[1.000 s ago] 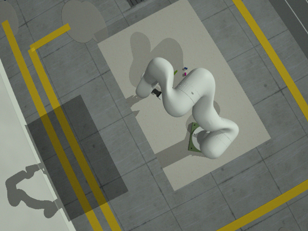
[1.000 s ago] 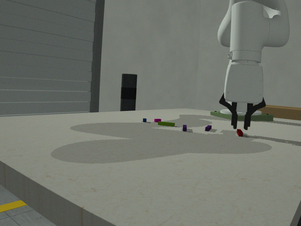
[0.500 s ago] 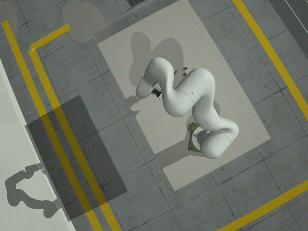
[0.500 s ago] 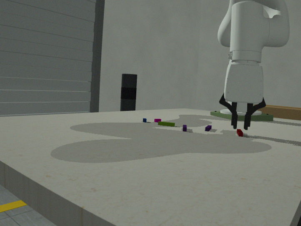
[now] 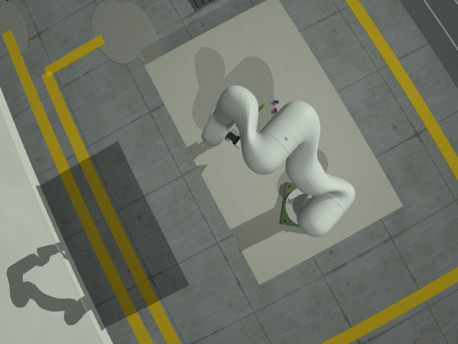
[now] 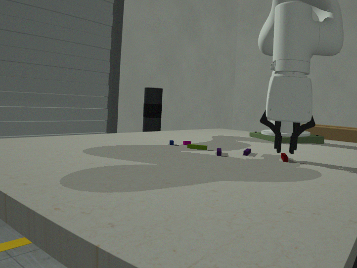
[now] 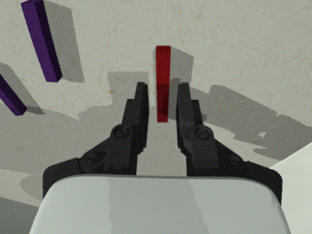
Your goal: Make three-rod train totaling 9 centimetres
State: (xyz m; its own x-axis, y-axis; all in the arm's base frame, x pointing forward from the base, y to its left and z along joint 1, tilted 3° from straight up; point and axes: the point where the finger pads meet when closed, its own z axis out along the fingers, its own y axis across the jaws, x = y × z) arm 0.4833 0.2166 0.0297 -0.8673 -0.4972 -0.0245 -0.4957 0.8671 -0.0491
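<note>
Now: the red rod 3 cm below my hand. From my hand the other things lie so: lime rod 21 cm to the right, 6 cm ahead, 3 cm below; magenta rod 28 cm to the right, 3 cm below, 2 cm ahead.
</note>
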